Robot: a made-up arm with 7 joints.
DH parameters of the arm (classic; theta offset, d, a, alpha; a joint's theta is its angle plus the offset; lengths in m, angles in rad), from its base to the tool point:
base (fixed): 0 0 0 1.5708
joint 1: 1.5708 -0.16 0 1.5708
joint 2: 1.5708 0 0 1.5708
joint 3: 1.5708 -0.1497 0 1.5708
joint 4: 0 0 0 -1.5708
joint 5: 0 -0.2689 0 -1.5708
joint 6: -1.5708 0 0 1.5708
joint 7: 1.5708 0 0 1.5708
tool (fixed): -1.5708 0 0 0
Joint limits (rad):
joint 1: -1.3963..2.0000
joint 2: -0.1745..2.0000
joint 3: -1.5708..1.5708
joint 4: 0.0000..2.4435
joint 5: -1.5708..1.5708
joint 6: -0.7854..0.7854
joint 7: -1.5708..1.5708
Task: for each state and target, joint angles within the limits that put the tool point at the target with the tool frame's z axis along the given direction. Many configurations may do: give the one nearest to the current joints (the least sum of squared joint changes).
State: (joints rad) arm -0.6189 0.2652 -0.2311 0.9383 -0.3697 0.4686 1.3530
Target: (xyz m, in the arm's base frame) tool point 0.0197 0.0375 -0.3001 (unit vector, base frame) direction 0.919 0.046 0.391
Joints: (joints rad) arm -0.4971 0.4049 -0.9249 1.4370 -0.7853 0.4686 1.5708
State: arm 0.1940 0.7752 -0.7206 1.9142 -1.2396 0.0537 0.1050
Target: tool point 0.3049 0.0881 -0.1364 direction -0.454 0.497 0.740
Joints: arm 0.6117 0.4692 -0.8470 1.2937 -1.1399 -0.4934 0.6184
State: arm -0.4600 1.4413 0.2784 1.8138 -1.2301 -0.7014 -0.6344
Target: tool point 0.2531 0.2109 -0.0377 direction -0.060 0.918 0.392
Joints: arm -0.4699 1.6972 0.2957 1.9081 -1.3154 -0.7854 -0.8489
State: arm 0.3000 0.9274 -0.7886 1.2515 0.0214 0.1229 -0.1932
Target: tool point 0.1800 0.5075 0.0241 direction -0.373 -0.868 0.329
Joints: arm 0.6035 1.5788 -0.4841 0.7479 0.1436 0.4283 0.3302
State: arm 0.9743 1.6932 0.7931 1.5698 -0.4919 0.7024 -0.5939
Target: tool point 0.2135 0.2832 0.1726 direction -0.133 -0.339 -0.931
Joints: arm 0.2814 1.6987 0.3415 1.6226 -0.2324 0.7854 -0.5286
